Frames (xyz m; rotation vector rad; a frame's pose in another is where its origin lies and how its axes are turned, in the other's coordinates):
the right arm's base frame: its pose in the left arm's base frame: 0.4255 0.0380 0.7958 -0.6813 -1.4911 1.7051
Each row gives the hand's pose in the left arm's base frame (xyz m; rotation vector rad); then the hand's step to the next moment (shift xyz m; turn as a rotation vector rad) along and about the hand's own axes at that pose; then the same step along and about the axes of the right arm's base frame.
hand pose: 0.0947 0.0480 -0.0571 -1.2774 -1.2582 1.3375
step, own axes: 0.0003 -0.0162 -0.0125 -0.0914 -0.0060 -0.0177
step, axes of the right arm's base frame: -0.0026 -0.0186 -0.0082 -0.0851 -0.0185 0.0334
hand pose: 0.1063 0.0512 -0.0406 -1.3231 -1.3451 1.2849
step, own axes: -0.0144 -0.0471 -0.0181 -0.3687 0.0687 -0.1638
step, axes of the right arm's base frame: -0.0099 -0.0514 0.0037 -0.4073 -0.0167 0.0363
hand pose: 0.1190 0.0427 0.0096 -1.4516 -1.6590 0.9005
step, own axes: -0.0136 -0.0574 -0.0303 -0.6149 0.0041 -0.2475
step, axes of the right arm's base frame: -0.0104 -0.0618 0.0216 -0.6402 -0.0955 0.1426
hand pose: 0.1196 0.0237 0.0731 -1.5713 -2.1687 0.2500
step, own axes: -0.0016 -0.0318 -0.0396 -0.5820 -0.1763 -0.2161
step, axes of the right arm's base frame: -0.0045 -0.0441 0.0249 -0.5562 -0.1116 0.3077
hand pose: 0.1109 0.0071 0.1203 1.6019 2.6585 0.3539
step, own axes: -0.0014 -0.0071 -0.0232 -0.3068 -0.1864 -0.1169
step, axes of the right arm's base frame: -0.0004 -0.0187 0.0155 -0.2825 -0.0259 0.2491
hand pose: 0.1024 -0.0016 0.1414 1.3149 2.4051 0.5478
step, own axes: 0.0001 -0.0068 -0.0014 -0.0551 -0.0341 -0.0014
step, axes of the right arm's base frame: 0.0001 0.0033 0.0061 -0.0548 0.0105 0.0330
